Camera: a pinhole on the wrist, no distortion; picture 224 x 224 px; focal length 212.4 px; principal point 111.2 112.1 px. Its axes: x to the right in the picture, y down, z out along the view. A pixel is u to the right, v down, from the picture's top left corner.
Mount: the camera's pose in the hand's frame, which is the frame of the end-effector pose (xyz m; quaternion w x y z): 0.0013 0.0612 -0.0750 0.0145 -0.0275 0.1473 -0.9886
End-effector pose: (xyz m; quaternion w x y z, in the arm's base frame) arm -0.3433 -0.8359 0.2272 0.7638 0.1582 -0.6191 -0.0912
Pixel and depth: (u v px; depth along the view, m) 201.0 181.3 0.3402
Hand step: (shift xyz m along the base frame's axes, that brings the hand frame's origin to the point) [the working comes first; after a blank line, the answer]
In the camera's frame: 0.1438 0.1108 0.3402

-0.2366 -0.1277 -0.1216
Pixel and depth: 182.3 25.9 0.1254
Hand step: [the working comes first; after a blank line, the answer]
In the camera's frame: 0.0420 -0.0509 0.1254

-0.0717 0.0706 0.0054
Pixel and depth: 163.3 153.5 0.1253
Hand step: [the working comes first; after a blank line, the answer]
In the camera's frame: 0.0307 0.0244 0.1253

-0.0428 0.0025 -0.0125
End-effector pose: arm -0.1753 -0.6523 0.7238 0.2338 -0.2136 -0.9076 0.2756
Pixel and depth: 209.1 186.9 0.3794
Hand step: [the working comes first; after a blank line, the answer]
In the camera's frame: 0.1749 0.1336 0.3794

-0.0683 -0.3182 -0.1255
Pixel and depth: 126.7 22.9 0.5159
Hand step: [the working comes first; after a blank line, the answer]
In the camera's frame: 0.0376 -0.2167 0.5159

-0.2231 -0.1101 -0.4303
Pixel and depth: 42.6 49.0 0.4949
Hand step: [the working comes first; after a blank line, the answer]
In the camera's frame: -0.1598 -0.1470 0.4949

-0.3673 -0.0283 -0.3007
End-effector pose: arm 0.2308 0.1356 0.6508 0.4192 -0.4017 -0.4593 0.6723
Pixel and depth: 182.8 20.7 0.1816
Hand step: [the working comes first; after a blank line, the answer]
In the camera's frame: 0.0612 -0.0781 0.1816

-0.1142 -0.1006 -0.0376
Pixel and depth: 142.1 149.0 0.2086
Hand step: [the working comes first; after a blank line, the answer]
In the camera's frame: 0.0303 0.0362 0.2086

-0.0945 -0.0393 0.0654
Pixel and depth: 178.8 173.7 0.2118
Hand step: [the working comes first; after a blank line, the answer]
In the camera's frame: 0.0674 0.0614 0.2118

-0.0753 -0.0665 0.0956
